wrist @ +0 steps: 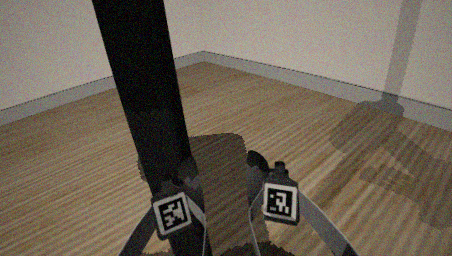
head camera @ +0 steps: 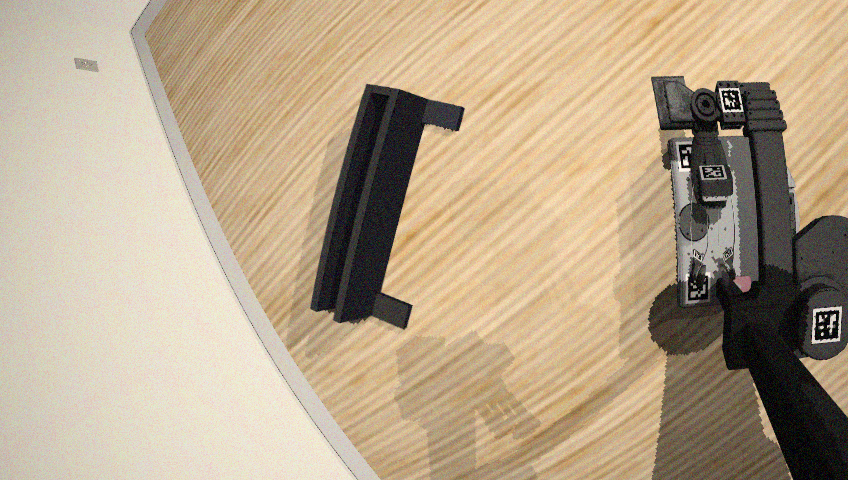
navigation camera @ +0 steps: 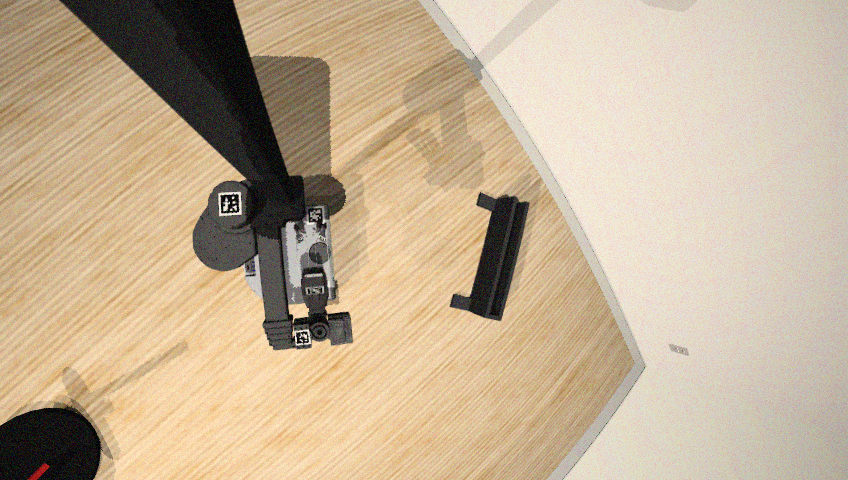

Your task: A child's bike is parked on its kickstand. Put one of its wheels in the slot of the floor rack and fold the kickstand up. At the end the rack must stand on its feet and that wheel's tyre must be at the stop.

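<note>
The dark floor rack is near the wall, its long narrow slot showing from above. Two short feet stick out on the side facing the robot. Part of the child's bike shows at the bottom left of the navigation view: a black wheel with a red part. Which wheel it is, and the kickstand, cannot be seen. My gripper is open with nothing between its fingers. It is over the robot's base, well apart from the rack and the bike.
The robot's base is under the folded-back wrist. The black mast rises beside the gripper. A grey baseboard runs behind the rack and meets a room corner.
</note>
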